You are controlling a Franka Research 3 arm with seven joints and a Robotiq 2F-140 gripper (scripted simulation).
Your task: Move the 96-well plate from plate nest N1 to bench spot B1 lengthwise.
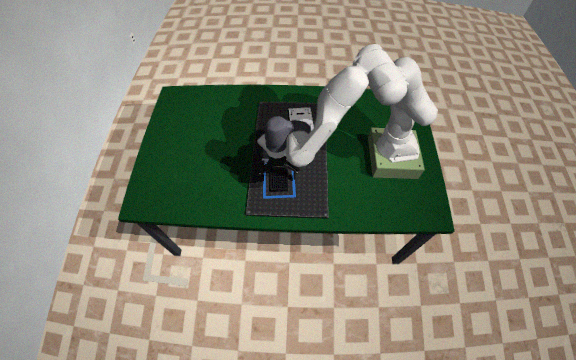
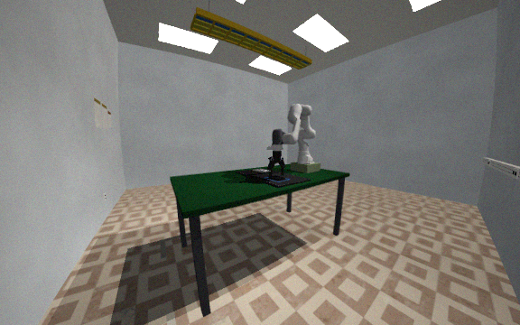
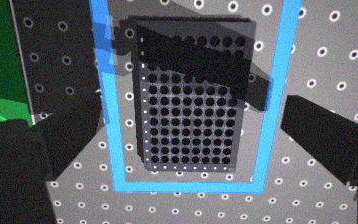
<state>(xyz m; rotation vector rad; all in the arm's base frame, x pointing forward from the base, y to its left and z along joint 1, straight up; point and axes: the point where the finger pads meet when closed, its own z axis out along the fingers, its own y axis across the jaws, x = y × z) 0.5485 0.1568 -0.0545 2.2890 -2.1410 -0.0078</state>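
My gripper is now 20 mm above the dark 96-well plate. Round my hand: plate nest: 100 mm behind, 370 mm to the right, 20 mm below.
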